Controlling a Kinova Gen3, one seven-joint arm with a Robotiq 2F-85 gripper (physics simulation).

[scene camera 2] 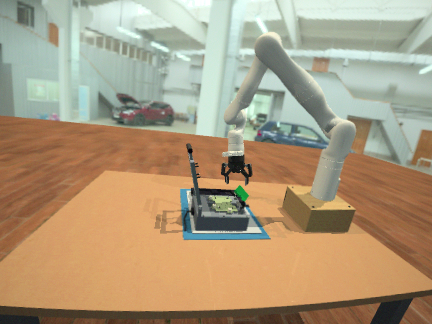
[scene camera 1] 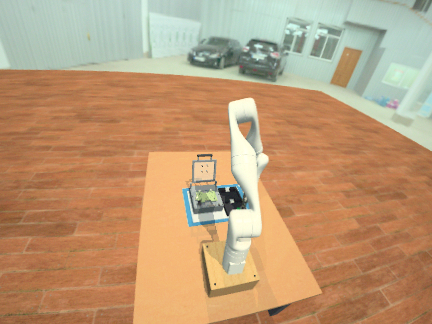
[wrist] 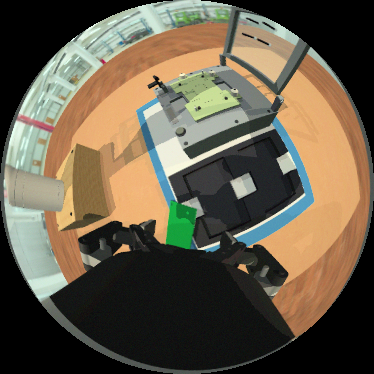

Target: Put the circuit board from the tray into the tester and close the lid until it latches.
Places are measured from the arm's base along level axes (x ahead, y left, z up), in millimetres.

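Where they show: gripper, fingertip midpoint: (scene camera 2: 236, 184) (scene camera 1: 242, 206) (wrist: 187, 233); arm's base at its link origin: (scene camera 2: 321, 195) (scene camera 1: 232, 263) (wrist: 59, 195).
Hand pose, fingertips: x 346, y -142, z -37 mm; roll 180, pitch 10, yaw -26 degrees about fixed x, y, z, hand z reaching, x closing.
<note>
Things, the pixels of their top centre, and the offset from my fingertips. "spot": a spot on its surface instead.
- bright green circuit board at its top centre: (wrist: 173, 239) (scene camera 2: 242, 188) 32 mm back, 12 mm right, 23 mm down
- black tray at a spot on its surface: (wrist: 235, 205) spot: 72 mm ahead, 10 mm left, 53 mm down
- pale green plate at its top centre: (wrist: 201, 82) (scene camera 2: 222, 200) (scene camera 1: 205, 194) 91 mm ahead, 213 mm left, 10 mm up
- small black latch at its top centre: (wrist: 149, 77) 15 mm ahead, 257 mm left, 36 mm up
A bright green circuit board (scene camera 2: 241, 193) (wrist: 181, 225) leans tilted at the edge of the black tray (scene camera 1: 227, 195) (wrist: 235, 205), at the end near the robot's base. The grey tester (scene camera 1: 209, 206) (scene camera 2: 222, 221) (wrist: 230, 135) stands beside the tray, with a pale green plate (wrist: 212, 105) on its top. Its framed lid (scene camera 1: 193, 171) (scene camera 2: 194, 175) (wrist: 292, 68) stands open, nearly upright. My gripper (scene camera 2: 236, 181) (wrist: 187, 233) is open and empty, above the tray and the board. In scene camera 1 the arm hides the gripper and most of the board.
The tester and tray stand on a white sheet with a blue border (scene camera 1: 188, 210) (scene camera 2: 186, 232) (wrist: 306, 198). The robot's wooden base block (scene camera 2: 322, 215) (wrist: 90, 190) stands on the same table. A small black latch (wrist: 156, 82) sticks out at the tester's side opposite the lid hinge.
</note>
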